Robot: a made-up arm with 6 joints.
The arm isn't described. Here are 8 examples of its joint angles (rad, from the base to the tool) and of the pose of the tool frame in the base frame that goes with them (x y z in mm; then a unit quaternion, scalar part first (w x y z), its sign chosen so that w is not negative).
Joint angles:
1: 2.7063 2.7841 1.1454 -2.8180 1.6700 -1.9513
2: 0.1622 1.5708 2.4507 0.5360 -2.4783 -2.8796
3: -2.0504 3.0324 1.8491 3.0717 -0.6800 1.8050
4: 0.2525 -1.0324 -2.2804 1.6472 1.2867 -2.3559
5: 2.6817 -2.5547 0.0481 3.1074 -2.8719 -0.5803
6: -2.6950 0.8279 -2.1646 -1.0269 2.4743 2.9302
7: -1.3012 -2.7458 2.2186 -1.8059 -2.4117 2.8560
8: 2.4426 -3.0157 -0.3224 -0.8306 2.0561 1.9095
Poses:
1: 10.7 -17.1 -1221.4 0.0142 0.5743 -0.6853 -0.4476
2: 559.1 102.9 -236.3 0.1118 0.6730 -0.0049 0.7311
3: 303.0 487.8 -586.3 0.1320 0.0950 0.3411 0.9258
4: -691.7 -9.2 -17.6 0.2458 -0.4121 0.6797 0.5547
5: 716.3 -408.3 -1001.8 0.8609 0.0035 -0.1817 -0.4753
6: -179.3 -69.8 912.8 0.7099 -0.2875 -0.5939 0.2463
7: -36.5 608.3 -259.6 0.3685 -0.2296 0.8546 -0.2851
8: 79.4 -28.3 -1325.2 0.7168 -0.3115 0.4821 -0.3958
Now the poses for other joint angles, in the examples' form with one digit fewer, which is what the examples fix.
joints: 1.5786 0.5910 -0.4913 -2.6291 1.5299 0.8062
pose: 6 469 1513 0.743 0.518 0.410 -0.108
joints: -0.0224 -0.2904 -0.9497 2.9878 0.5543 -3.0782
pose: -948 80 1186 0.623 -0.008 -0.780 -0.060
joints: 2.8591 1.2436 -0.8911 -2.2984 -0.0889 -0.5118
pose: -1097 259 1106 0.978 -0.031 -0.205 0.030
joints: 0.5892 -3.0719 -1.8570 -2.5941 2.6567 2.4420
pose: 330 244 -628 0.758 0.547 -0.319 -0.156
